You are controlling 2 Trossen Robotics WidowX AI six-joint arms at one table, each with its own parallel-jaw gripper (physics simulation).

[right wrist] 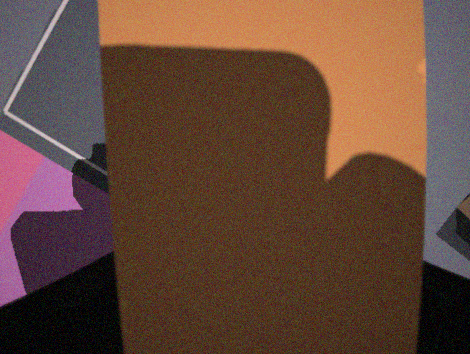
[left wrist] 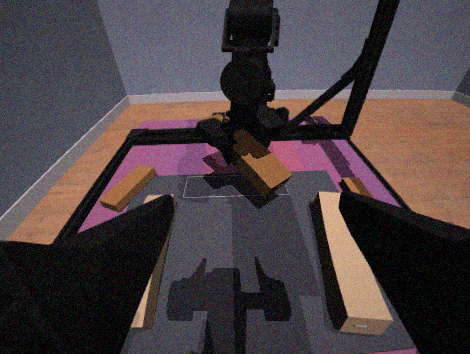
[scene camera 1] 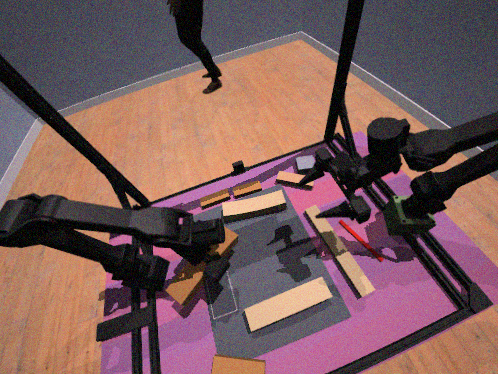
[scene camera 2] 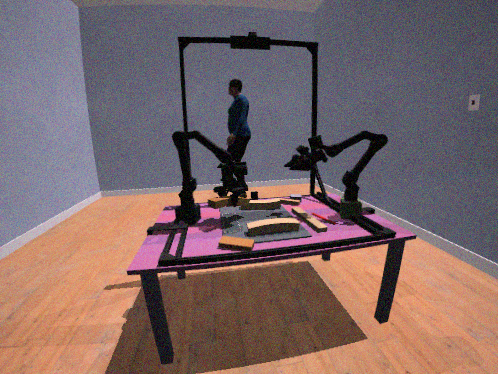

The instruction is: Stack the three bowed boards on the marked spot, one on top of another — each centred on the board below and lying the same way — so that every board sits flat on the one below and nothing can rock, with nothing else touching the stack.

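Pixels of known places: left gripper, fingertip midpoint: (left wrist: 256,201) (scene camera 1: 306,200) (scene camera 2: 286,167); right gripper, fingertip midpoint: (right wrist: 249,243) (left wrist: 239,159) (scene camera 1: 208,264) (scene camera 2: 230,206); left arm's base, link origin: (scene camera 1: 414,209) (scene camera 2: 350,200); right arm's base, link origin: (scene camera 1: 139,269) (scene camera 2: 187,206).
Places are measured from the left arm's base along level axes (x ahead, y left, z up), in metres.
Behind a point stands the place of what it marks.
Observation:
An orange-brown board (scene camera 1: 181,293) @[y 0.301, x 0.652, z 0.055 m] (left wrist: 270,170) @[y 0.128, x 0.574, z 0.020 m] (right wrist: 350,25) @[y 0.157, x 0.576, z 0.029 m] is in my right gripper (scene camera 1: 201,265) @[y 0.210, x 0.618, z -0.005 m] (scene camera 2: 231,194) (left wrist: 239,159) @[y 0.210, x 0.618, z -0.005 m], which is shut on it. It hangs above the mat's left edge in scene camera 1, turned aslant to the white outline of the marked spot (scene camera 1: 225,314) @[y 0.333, x 0.563, z -0.086 m] (left wrist: 205,196) @[y 0.270, x 0.553, z -0.086 m] (right wrist: 36,55) @[y 0.109, x 0.673, z -0.086 m] and partly over it. A pale bowed board (scene camera 1: 255,205) @[y -0.023, x 0.504, z -0.046 m] (scene camera 2: 262,204) @[y -0.004, x 0.496, z -0.055 m] (left wrist: 350,270) @[y -0.037, x 0.467, z -0.044 m] lies at the mat's back. Another pale bowed board (scene camera 1: 289,304) @[y 0.288, x 0.376, z -0.035 m] (scene camera 2: 273,226) @[y 0.314, x 0.375, z -0.050 m] lies at its front. My left gripper (scene camera 1: 311,200) @[y 0.085, x 0.344, z 0.182 m] (left wrist: 256,201) @[y 0.085, x 0.344, z 0.182 m] is open and empty, high beyond the mat's right side.
A long pale strip (scene camera 1: 332,242) @[y 0.092, x 0.240, z -0.070 m] (scene camera 2: 309,219) @[y 0.147, x 0.218, z -0.070 m] and a red stick (scene camera 1: 359,239) @[y 0.072, x 0.149, z -0.087 m] (scene camera 2: 324,218) @[y 0.079, x 0.140, z -0.086 m] lie right of the grey mat (scene camera 1: 330,330) @[y 0.339, x 0.262, z -0.093 m]. Small orange blocks (scene camera 1: 215,199) @[y -0.056, x 0.674, z -0.069 m] (scene camera 1: 247,189) @[y -0.109, x 0.550, z -0.072 m], a pale block (scene camera 1: 290,178) @[y -0.163, x 0.378, z -0.066 m] and a grey block (scene camera 1: 305,163) @[y -0.234, x 0.318, z -0.057 m] lie behind. An orange block (scene camera 1: 239,366) @[y 0.446, x 0.499, z -0.065 m] (scene camera 2: 236,243) @[y 0.473, x 0.497, z -0.067 m] (left wrist: 129,187) @[y 0.440, x 0.490, z -0.065 m] lies in front.

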